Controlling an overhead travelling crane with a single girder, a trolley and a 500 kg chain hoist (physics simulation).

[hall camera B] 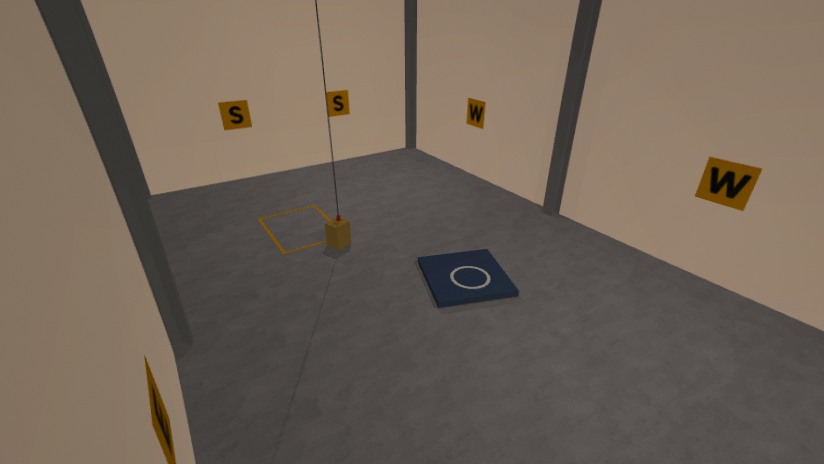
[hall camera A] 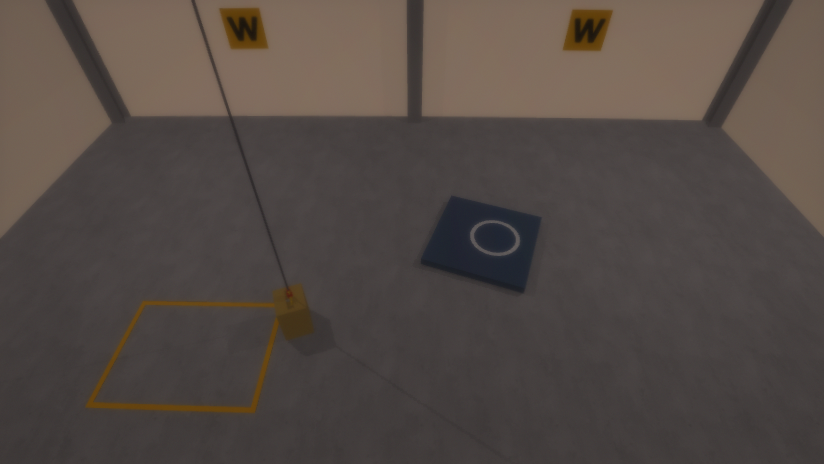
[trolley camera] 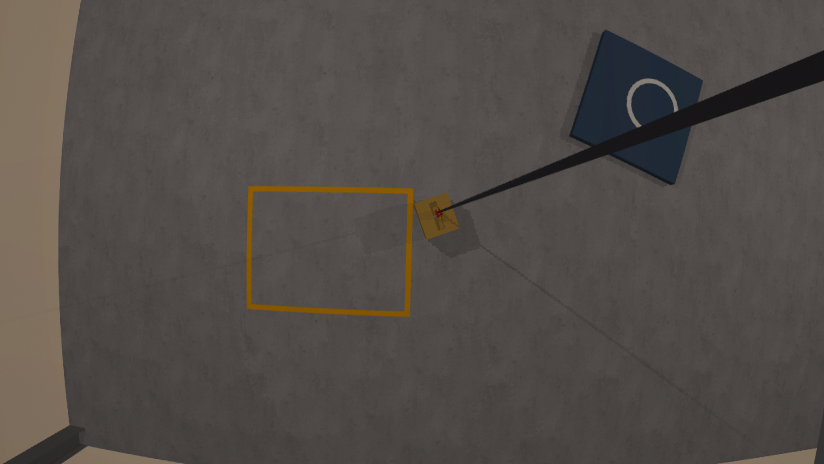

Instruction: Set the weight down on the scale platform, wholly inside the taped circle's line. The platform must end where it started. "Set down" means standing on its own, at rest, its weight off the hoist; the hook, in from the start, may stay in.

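Observation:
The yellow weight is upright at or close above the floor; I cannot tell whether its base touches. My gripper, the red hook, is at the top of the weight, engaged with it. The hoist line above it is straight. The blue scale platform lies apart from the weight, to its right in all views. Its white taped circle is bare; the line hides part of it in the trolley view.
An orange floor outline lies directly left of the weight, which stands just outside its corner in the trolley view. Walls with letter signs and grey columns bound the hall.

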